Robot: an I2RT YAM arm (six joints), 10 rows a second.
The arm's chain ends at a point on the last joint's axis. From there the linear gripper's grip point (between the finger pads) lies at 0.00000 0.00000 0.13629 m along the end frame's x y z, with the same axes.
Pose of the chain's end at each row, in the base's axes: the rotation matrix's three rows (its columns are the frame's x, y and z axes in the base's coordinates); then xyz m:
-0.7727 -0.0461 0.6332; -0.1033 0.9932 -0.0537; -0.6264 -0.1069 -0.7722; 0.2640 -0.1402 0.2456
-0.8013 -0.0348 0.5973; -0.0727 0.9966 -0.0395; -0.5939 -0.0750 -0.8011; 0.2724 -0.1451 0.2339
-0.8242 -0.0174 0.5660; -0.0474 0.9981 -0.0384; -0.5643 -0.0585 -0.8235; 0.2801 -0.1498 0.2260
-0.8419 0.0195 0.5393; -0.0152 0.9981 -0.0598; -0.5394 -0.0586 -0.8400; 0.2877 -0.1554 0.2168
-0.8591 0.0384 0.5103; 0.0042 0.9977 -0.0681; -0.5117 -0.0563 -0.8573; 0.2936 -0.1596 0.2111
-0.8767 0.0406 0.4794; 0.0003 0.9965 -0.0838; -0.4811 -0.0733 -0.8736; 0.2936 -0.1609 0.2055
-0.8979 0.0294 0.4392; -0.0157 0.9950 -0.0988; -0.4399 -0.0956 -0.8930; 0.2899 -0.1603 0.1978
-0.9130 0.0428 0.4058; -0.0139 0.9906 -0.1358; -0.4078 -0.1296 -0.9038; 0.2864 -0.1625 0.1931
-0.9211 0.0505 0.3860; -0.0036 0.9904 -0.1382; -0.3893 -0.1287 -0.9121; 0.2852 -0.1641 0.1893
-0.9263 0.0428 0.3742; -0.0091 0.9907 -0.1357; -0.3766 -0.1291 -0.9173; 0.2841 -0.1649 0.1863
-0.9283 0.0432 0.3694; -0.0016 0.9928 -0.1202; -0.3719 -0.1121 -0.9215; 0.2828 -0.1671 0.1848
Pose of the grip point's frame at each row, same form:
-0.7727 -0.0461 0.6332; -0.1033 0.9932 -0.0537; -0.6264 -0.1069 -0.7722; 0.3503 -0.1475 0.1404
-0.8013 -0.0348 0.5973; -0.0727 0.9966 -0.0395; -0.5939 -0.0750 -0.8011; 0.3538 -0.1505 0.1247
-0.8242 -0.0174 0.5660; -0.0474 0.9981 -0.0384; -0.5643 -0.0585 -0.8235; 0.3572 -0.1550 0.1138
-0.8419 0.0195 0.5393; -0.0152 0.9981 -0.0598; -0.5394 -0.0586 -0.8400; 0.3612 -0.1636 0.1023
-0.8591 0.0384 0.5103; 0.0042 0.9977 -0.0681; -0.5117 -0.0563 -0.8573; 0.3631 -0.1689 0.0943
-0.8767 0.0406 0.4794; 0.0003 0.9965 -0.0838; -0.4811 -0.0733 -0.8736; 0.3589 -0.1723 0.0864
-0.8979 0.0294 0.4392; -0.0157 0.9950 -0.0988; -0.4399 -0.0956 -0.8930; 0.3498 -0.1738 0.0761
-0.9130 0.0428 0.4058; -0.0139 0.9906 -0.1358; -0.4078 -0.1296 -0.9038; 0.3417 -0.1810 0.0699
-0.9211 0.0505 0.3860; -0.0036 0.9904 -0.1382; -0.3893 -0.1287 -0.9121; 0.3378 -0.1829 0.0650
-0.9263 0.0428 0.3742; -0.0091 0.9907 -0.1357; -0.3766 -0.1291 -0.9173; 0.3351 -0.1834 0.0613
-0.9283 0.0432 0.3694; -0.0016 0.9928 -0.1202; -0.3719 -0.1121 -0.9215; 0.3331 -0.1835 0.0592

